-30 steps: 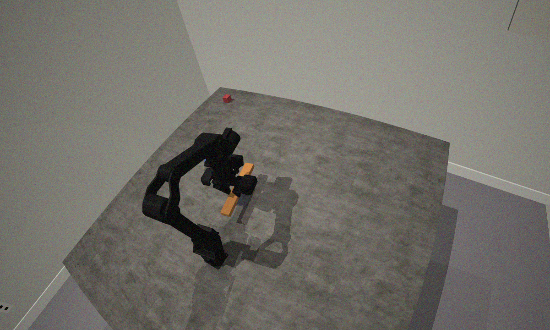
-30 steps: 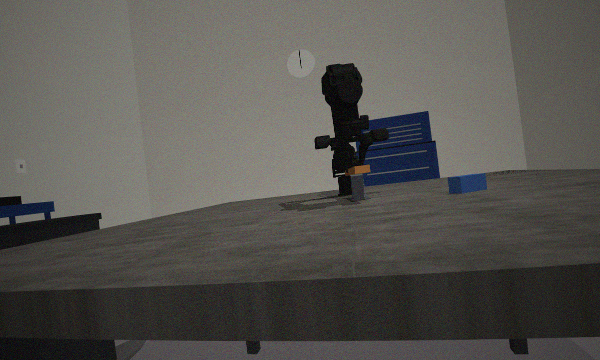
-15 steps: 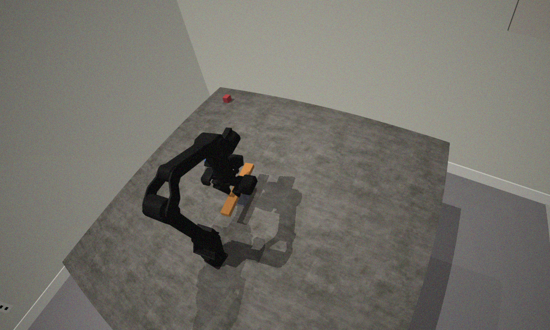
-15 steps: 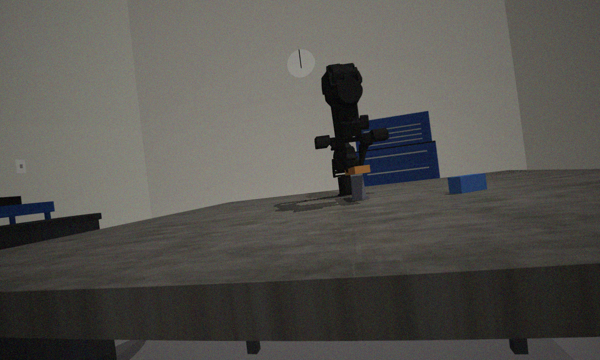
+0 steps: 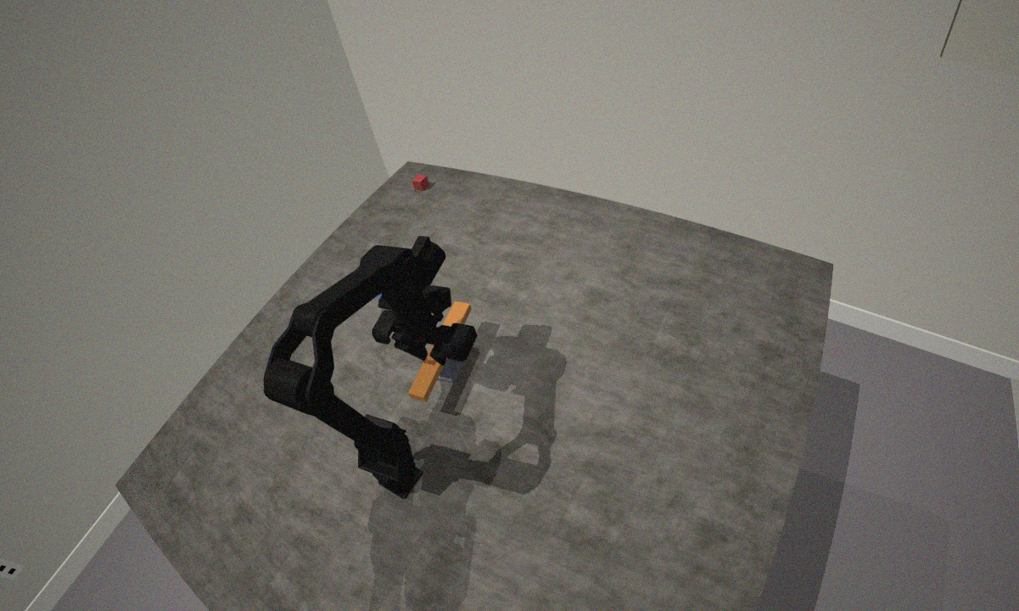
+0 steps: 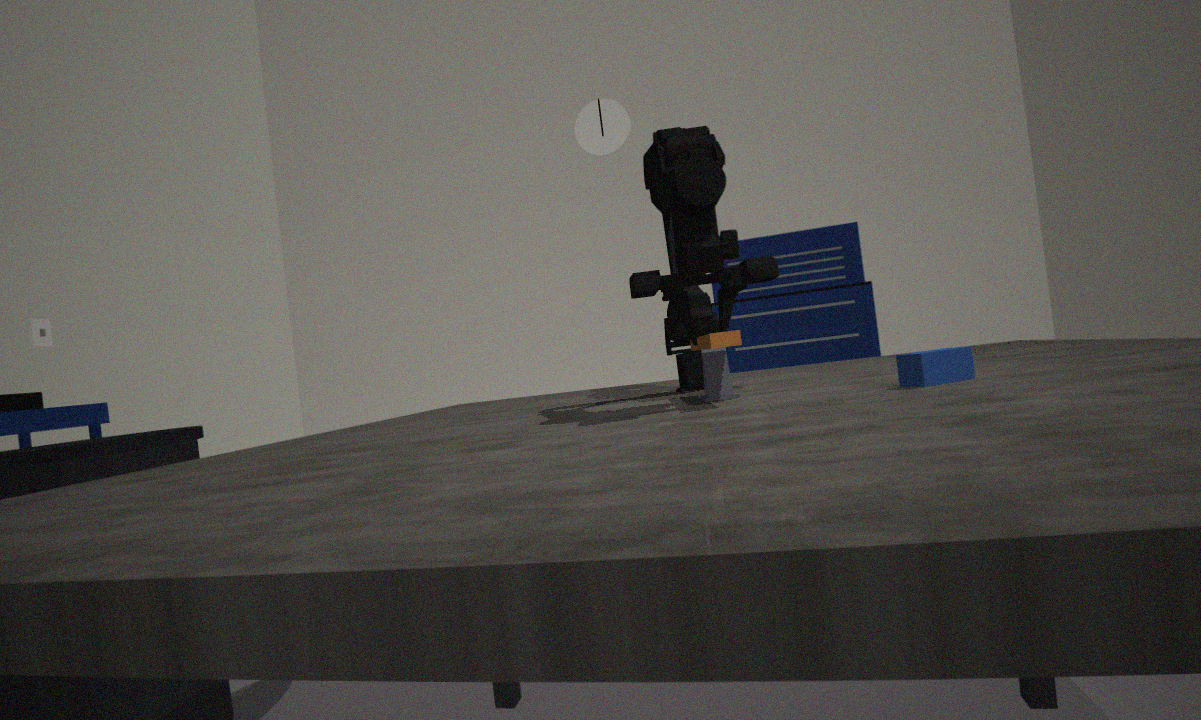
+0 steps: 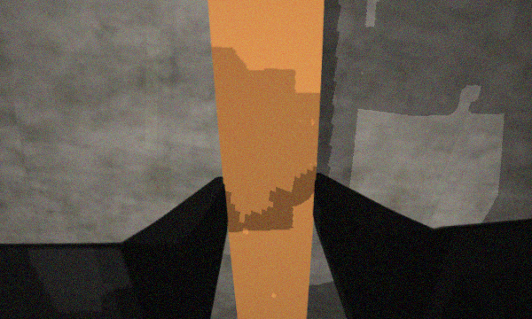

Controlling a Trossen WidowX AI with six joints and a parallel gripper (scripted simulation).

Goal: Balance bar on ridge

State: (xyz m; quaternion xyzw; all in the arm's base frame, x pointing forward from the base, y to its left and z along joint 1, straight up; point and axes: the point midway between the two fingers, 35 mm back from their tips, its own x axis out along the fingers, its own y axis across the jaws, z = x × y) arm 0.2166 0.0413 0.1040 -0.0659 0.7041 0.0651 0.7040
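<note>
The orange bar lies 3 cm ahead of my gripper tip and 1 cm to the left of it. Round my gripper tip: small red cube 52 cm ahead, 46 cm to the left, 5 cm below; blue block 13 cm ahead, 23 cm to the left, 5 cm below.
</note>
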